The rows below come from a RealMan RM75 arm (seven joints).
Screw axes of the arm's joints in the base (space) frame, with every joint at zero. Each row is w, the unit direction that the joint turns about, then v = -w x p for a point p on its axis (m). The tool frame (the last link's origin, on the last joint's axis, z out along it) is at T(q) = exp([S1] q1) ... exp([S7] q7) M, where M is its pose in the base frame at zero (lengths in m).
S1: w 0 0 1 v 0.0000 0.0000 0.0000
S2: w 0 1 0 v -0.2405 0.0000 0.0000
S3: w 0 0 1 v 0.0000 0.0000 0.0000
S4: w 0 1 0 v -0.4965 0.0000 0.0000
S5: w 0 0 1 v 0.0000 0.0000 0.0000
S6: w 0 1 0 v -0.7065 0.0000 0.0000
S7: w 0 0 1 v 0.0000 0.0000 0.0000
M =
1 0 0 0.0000
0 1 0 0.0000
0 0 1 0.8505
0 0 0 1
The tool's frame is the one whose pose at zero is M.
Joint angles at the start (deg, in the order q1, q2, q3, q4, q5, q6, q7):
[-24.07, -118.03, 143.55, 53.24, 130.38, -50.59, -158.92]
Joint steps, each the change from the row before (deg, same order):
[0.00, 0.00, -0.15, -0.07, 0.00, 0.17, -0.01]
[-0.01, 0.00, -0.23, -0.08, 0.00, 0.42, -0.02]
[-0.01, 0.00, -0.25, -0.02, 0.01, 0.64, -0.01]
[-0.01, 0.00, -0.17, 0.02, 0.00, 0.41, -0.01]
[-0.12, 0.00, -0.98, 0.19, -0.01, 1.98, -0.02]
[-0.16, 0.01, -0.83, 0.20, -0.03, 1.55, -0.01]
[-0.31, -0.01, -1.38, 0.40, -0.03, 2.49, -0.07]
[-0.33, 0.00, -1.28, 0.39, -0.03, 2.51, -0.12]
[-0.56, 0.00, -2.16, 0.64, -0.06, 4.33, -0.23]
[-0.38, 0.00, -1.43, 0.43, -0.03, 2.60, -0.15]
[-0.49, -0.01, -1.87, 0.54, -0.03, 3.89, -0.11]
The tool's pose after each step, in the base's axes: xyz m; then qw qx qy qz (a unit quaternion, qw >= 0). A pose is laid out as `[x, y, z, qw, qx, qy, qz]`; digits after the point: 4 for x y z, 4 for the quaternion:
[-0.1324, 0.3193, -0.0950, 0.4696, -0.7878, -0.0864, -0.3891]
[-0.1334, 0.3203, -0.0951, 0.4699, -0.7888, -0.0881, -0.3863]
[-0.1343, 0.3213, -0.0957, 0.4696, -0.7906, -0.0902, -0.3826]
[-0.1347, 0.3219, -0.0959, 0.4693, -0.7916, -0.0916, -0.3805]
[-0.1359, 0.3255, -0.0965, 0.4685, -0.7955, -0.0982, -0.3716]
[-0.1363, 0.3287, -0.0966, 0.4680, -0.7980, -0.1032, -0.3654]
[-0.1361, 0.3338, -0.0966, 0.4666, -0.8016, -0.1115, -0.3567]
[-0.1359, 0.3386, -0.0968, 0.4641, -0.8057, -0.1197, -0.3481]
[-0.1358, 0.3462, -0.0972, 0.4590, -0.8126, -0.1344, -0.3331]
[-0.1353, 0.3511, -0.0968, 0.4562, -0.8159, -0.1433, -0.3251]
[-0.1354, 0.3570, -0.0971, 0.4507, -0.8220, -0.1558, -0.3113]

